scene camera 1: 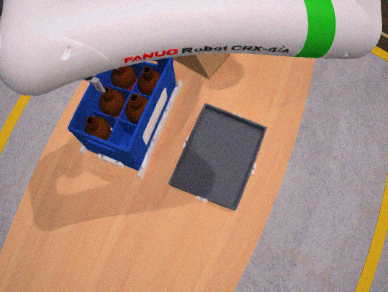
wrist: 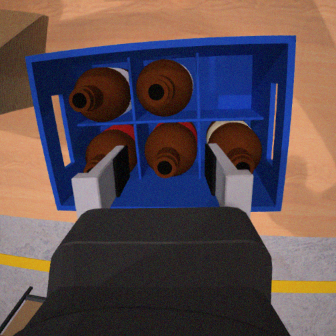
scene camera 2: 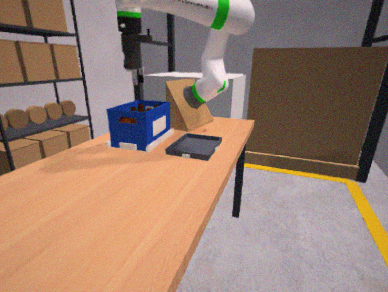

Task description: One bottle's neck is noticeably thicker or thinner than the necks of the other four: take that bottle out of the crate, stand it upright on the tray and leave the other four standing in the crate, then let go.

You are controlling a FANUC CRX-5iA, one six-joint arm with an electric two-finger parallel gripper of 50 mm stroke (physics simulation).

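Seen in the pictures: gripper, fingertip midpoint: (scene camera 1: 107,79) (scene camera 2: 138,83); arm's base at its link origin: (scene camera 2: 191,97).
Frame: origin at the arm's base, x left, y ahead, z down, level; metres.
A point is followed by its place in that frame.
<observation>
The blue crate (scene camera 1: 131,157) {x 0.093, y 0.516, z 0.035 m} (scene camera 2: 131,136) {x 0.023, y 0.536, z 0.102 m} (wrist: 287,125) holds five brown bottles. In the wrist view, one bottle (wrist: 107,95) is at upper left, one (wrist: 175,80) at upper middle, one (wrist: 112,145) at lower left, one (wrist: 171,142) at lower middle and one (wrist: 237,142) at lower right. The upper-right compartment is empty. I cannot tell surely which neck differs; the lower-left neck is partly hidden by a finger. My gripper (wrist: 166,160) is open and empty above the crate, its fingers spread either side of the lower-middle bottle in that view. The dark tray (scene camera 1: 225,142) {x 0.239, y 0.316, z 0.158 m} (scene camera 2: 194,146) {x 0.242, y 0.359, z 0.159 m} is empty.
A brown angled block (scene camera 1: 207,65) {x 0.069, y 0.153, z 0.114 m} (scene camera 2: 187,107) {x 0.026, y 0.087, z 0.043 m} (wrist: 20,60) stands behind the crate and tray. White strips edge the crate's base, and small white clips sit at the tray's sides. The robot's arm passes over the crate's far end in the first scene view.
</observation>
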